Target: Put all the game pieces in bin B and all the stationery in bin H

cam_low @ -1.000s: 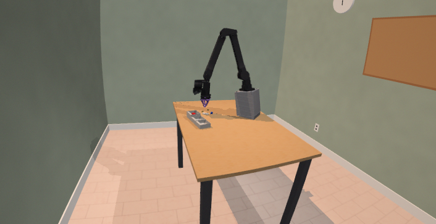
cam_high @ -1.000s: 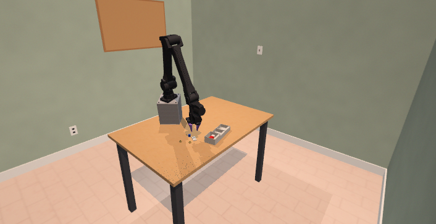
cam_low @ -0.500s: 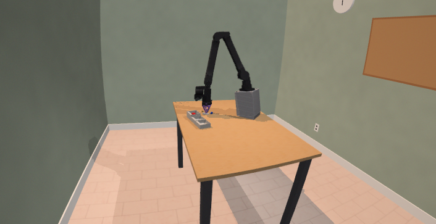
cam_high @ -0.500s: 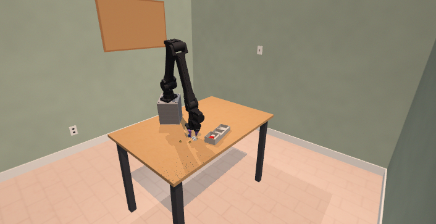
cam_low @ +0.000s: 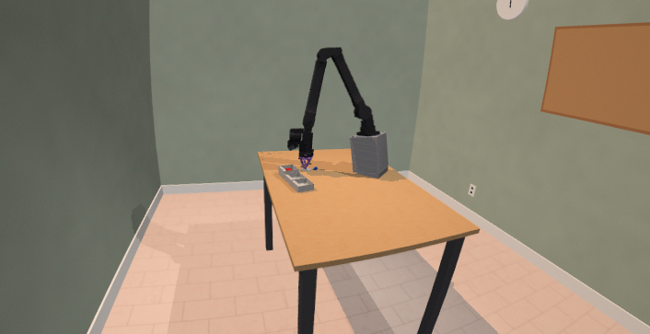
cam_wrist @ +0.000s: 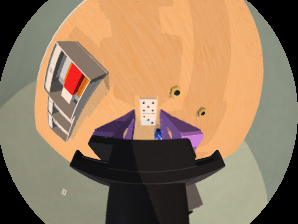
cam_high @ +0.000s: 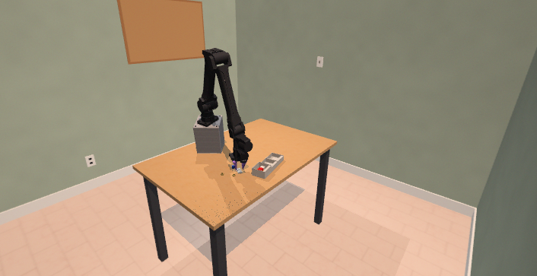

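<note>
The white domino is 2 cm below my hand. Round my hand: red piece (11 cm ahead, 5 cm to the left); then blue piece (6 cm behind, 1 cm to the left, 1 cm below); then orange block (11 cm ahead, 5 cm to the left, 1 cm below).
</note>
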